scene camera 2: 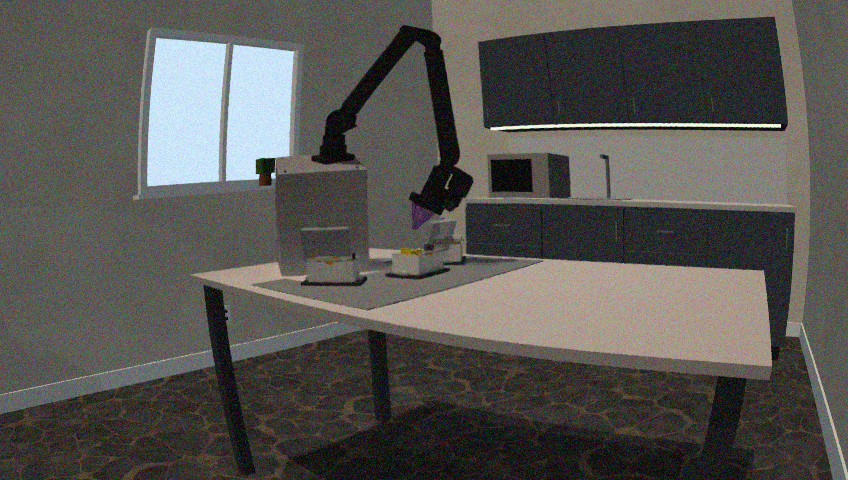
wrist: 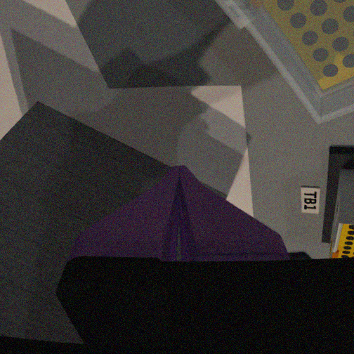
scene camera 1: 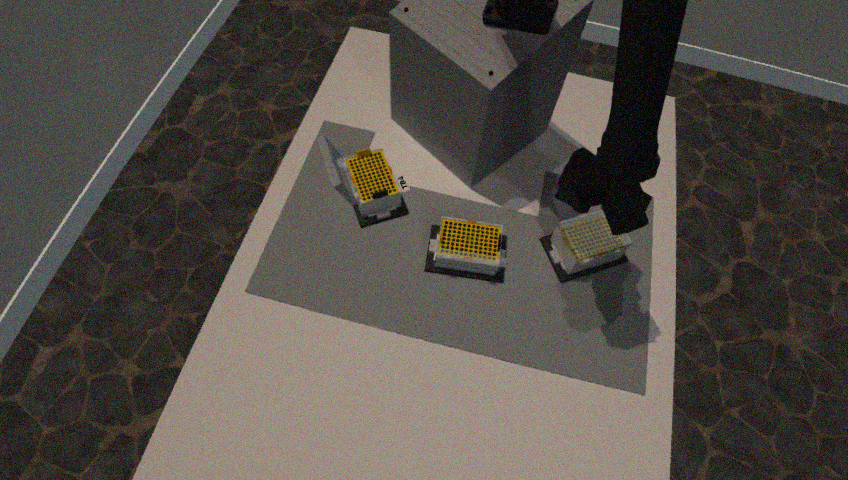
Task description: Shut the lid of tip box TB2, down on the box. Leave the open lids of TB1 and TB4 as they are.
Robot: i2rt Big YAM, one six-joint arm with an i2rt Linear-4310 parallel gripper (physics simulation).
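Where they show: gripper, between the fingertips: [scene camera 2: 413, 229] [scene camera 1: 560, 187]; arm's base, origin of its link: [scene camera 2: 332, 160] [scene camera 1: 520, 11].
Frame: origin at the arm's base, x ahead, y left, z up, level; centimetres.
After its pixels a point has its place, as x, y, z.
Note:
Tip box TB2 [scene camera 1: 595, 259] @[28.8, 27.3, -26.6] [scene camera 2: 457, 252] @[29.7, 23.5, -29.6] stands at the right of the mat in scene camera 1. Its clear lid [scene camera 1: 590, 234] @[24.4, 25.4, -25.5] [wrist: 300, 75] lies over the yellow tips, which look pale through it; it appears down on the box. TB1 [scene camera 1: 470, 242] [scene camera 2: 416, 262] is the middle box, with its open lid [scene camera 2: 441, 230] @[40.9, 4.2, -21.2] upright towards TB2. TB4 [scene camera 1: 373, 178] [scene camera 2: 333, 271] is at the left, with its lid [scene camera 1: 328, 159] @[30.5, -25.8, -18.8] [scene camera 2: 326, 240] @[30.9, -25.4, -21.7] standing open. My gripper [scene camera 2: 416, 224] @[18.0, 17.2, -22.6] [wrist: 178, 176] is shut and empty. Its purple fingertips are raised above the boxes, on the robot-base side; the black wrist hides them in scene camera 1.
The grey robot pedestal [scene camera 1: 446, 107] @[12.6, -8.6, -16.0] [scene camera 2: 321, 208] @[10.6, -12.2, -14.7] stands behind the boxes on the pale table [scene camera 1: 386, 410] @[66.8, -0.4, -33.5] [scene camera 2: 595, 309] @[93.9, -10.2, -33.5]. The boxes sit in dark holders on the grey mat [scene camera 1: 386, 297] @[47.1, -8.0, -33.2] [scene camera 2: 374, 297] @[47.9, -25.5, -33.2]. A TB1 label [wrist: 310, 200] shows in the wrist view.

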